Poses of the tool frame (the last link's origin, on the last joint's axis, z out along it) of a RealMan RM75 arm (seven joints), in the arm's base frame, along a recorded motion.
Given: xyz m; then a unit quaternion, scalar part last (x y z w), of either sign.
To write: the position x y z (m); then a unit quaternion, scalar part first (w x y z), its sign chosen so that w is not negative. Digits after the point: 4 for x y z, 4 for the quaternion.
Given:
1: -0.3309, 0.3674, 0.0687, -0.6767, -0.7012, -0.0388, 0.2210
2: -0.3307, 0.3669, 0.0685, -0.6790, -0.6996, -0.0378, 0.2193
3: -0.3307, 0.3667, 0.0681, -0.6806, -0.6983, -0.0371, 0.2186
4: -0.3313, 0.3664, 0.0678, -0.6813, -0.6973, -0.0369, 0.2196
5: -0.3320, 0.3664, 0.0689, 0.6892, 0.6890, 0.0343, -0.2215
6: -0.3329, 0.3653, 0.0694, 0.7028, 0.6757, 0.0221, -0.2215
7: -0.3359, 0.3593, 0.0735, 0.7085, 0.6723, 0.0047, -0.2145
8: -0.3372, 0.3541, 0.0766, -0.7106, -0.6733, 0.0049, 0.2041
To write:
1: -0.3309, 0.3674, 0.0687, 0.2210, -0.6767, -0.7012, -0.0388
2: -0.3307, 0.3669, 0.0685, 0.2193, -0.6790, -0.6996, -0.0378
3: -0.3307, 0.3667, 0.0681, 0.2186, -0.6806, -0.6983, -0.0371
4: -0.3313, 0.3664, 0.0678, 0.2196, -0.6813, -0.6973, -0.0369
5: -0.3320, 0.3664, 0.0689, 0.2215, -0.6892, -0.6890, -0.0343
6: -0.3329, 0.3653, 0.0694, 0.2215, -0.7028, -0.6757, -0.0221
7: -0.3359, 0.3593, 0.0735, 0.2145, -0.7085, -0.6723, -0.0047
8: -0.3372, 0.3541, 0.0766, 0.2041, -0.7106, -0.6733, 0.0049
